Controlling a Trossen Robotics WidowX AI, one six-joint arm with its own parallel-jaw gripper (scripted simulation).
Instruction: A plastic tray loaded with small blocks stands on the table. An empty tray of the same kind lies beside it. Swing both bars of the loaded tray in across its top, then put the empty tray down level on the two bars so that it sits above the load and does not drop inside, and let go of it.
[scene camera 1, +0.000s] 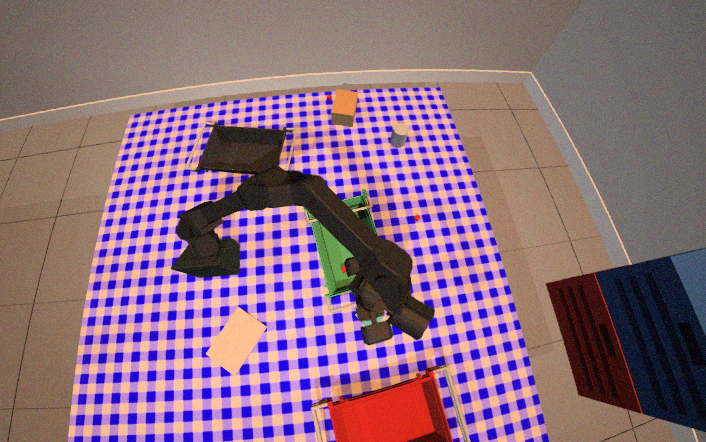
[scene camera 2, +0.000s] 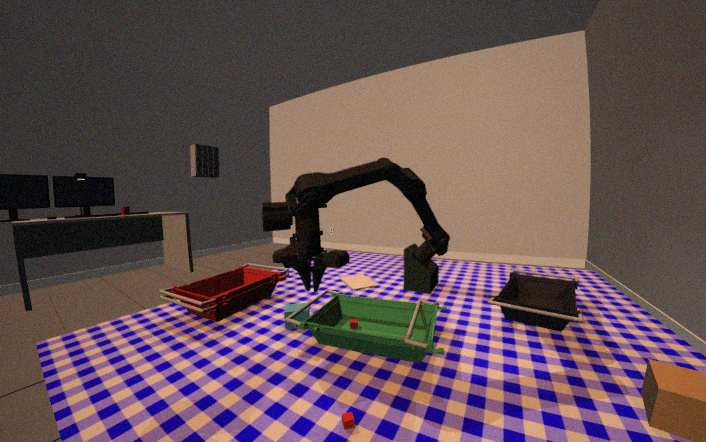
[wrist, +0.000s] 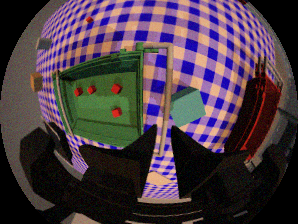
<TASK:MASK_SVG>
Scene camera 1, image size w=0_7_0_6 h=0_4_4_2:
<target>my gripper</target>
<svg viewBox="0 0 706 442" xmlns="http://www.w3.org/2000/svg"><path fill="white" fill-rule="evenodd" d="M351 290L357 305L358 320L360 322L372 320L371 325L361 327L364 343L372 345L391 340L394 334L387 319L381 322L376 321L377 317L384 316L384 310L368 311L361 307L358 301L358 294ZM355 257L348 258L344 262L348 277L361 272Z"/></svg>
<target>black tray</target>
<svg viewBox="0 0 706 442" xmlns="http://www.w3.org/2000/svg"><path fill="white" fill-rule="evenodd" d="M184 168L194 172L201 172L202 169L205 172L210 170L213 172L258 174L273 166L278 166L286 133L295 130L285 171L288 171L298 128L284 127L283 130L278 128L244 128L220 126L216 122L205 121ZM207 124L213 128L198 167L190 168L191 158Z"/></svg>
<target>orange box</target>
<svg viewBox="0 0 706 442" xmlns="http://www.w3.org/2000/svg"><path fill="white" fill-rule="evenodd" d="M337 89L331 111L332 124L353 127L358 92Z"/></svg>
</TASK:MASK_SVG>
